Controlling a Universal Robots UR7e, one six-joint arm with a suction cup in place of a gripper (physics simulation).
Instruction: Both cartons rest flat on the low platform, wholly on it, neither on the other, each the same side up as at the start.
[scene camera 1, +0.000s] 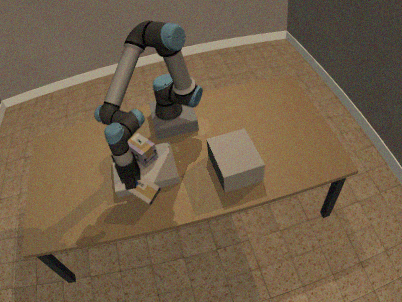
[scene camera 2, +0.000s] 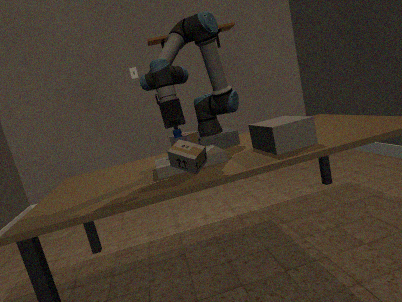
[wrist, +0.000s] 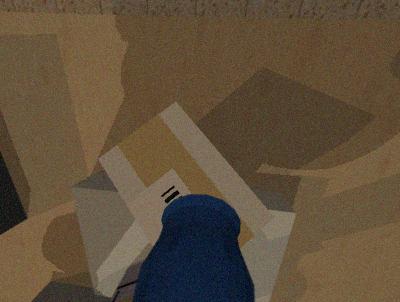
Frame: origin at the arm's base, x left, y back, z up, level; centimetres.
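Seen in the pictures: end effector, tool point: (scene camera 2: 178, 137) (wrist: 200, 226); arm's base, origin of the base link: (scene camera 1: 169, 110) (scene camera 2: 210, 133).
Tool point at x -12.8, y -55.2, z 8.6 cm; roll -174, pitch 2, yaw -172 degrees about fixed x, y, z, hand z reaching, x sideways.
Note:
Offsets run from my tool point to a thing's middle.
A brown carton @(dz -9.3, dx +1.5, dy +3.9 cm) (scene camera 1: 147, 192) (scene camera 2: 187, 152) (wrist: 167, 162) with white tape and a barcode label lies tilted over the front edge of the low grey platform @(dz -14.3, dx -0.1, dy +19.9 cm) (scene camera 1: 165, 169) (scene camera 2: 162, 169) (wrist: 96, 211), part of it hanging past the edge. A second carton @(dz -7.0, dx -0.1, dy +25.8 cm) (scene camera 1: 141, 146) (scene camera 2: 188, 133) sits on the platform's back part, close to the arm's wrist. My blue suction cup (scene camera 1: 131, 186) (scene camera 2: 176, 133) (wrist: 197, 247) hangs a short way above the tilted carton's label end. There is a gap between the cup and the carton, and nothing is stuck to the cup.
A tall grey block @(dz -10.7, dx +45.3, dy +17.5 cm) (scene camera 1: 235, 156) (scene camera 2: 285, 133) stands on the table to the right of the platform. The arm's grey base pedestal (scene camera 1: 175, 124) (scene camera 2: 224, 138) is just behind the platform. The table's front edge (scene camera 1: 194, 224) is near.

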